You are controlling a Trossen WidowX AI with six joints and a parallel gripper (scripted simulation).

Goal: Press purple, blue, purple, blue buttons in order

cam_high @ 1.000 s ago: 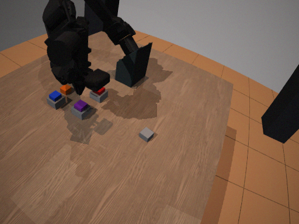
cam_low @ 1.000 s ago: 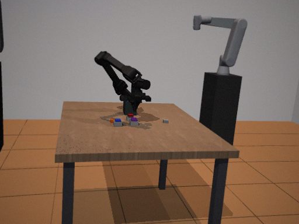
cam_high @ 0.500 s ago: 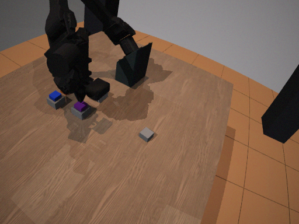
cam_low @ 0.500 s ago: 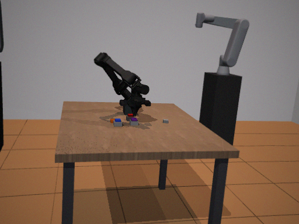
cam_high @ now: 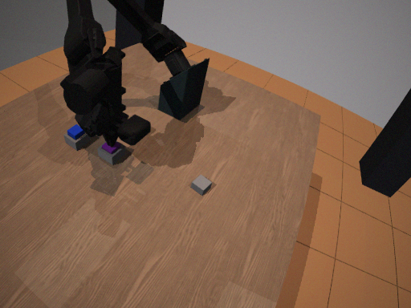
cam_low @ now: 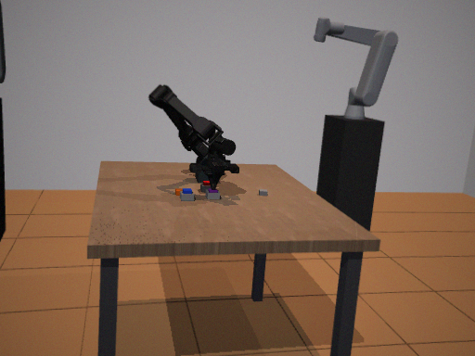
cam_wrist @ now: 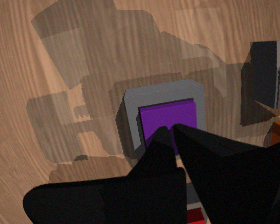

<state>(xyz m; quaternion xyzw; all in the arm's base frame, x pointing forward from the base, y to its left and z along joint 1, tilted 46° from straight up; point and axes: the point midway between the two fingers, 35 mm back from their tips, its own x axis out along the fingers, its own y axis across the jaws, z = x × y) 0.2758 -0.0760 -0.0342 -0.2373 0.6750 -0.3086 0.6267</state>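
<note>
The purple button lies 1 cm below my gripper tip. Also, from my gripper tip: red button (10 cm behind); blue button (2 cm ahead, 11 cm to the right); small orange block (5 cm behind, 12 cm to the right, 2 cm below).
</note>
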